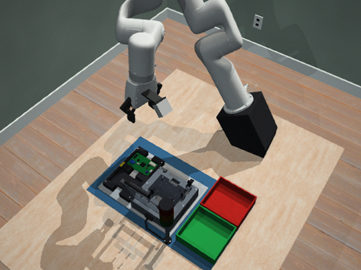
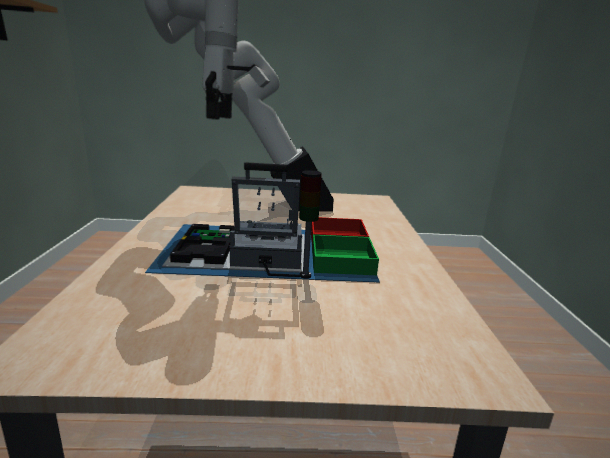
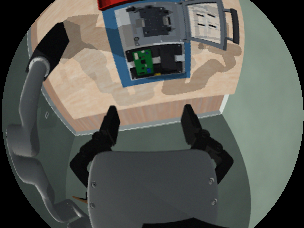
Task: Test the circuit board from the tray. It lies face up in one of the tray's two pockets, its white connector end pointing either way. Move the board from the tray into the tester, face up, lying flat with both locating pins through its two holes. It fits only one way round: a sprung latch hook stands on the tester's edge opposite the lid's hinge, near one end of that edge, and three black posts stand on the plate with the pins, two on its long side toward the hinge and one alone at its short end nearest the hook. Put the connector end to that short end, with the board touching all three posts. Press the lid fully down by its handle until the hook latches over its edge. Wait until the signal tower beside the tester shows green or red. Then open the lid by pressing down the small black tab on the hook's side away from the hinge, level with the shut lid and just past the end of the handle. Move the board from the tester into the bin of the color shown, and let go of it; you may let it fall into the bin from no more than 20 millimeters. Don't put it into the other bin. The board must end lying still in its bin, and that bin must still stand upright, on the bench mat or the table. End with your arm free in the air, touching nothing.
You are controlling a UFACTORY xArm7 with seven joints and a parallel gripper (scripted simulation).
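Now: the green circuit board 330 mm below my hand, 30 mm to the right of it and 10 mm behind it. From my hand the other things lie so: clear lid 190 mm ahead, 170 mm below, 110 mm to the left; then tester plate 280 mm below, 130 mm to the left, 80 mm ahead; then red bin 340 mm to the left, 340 mm below, 10 mm behind.
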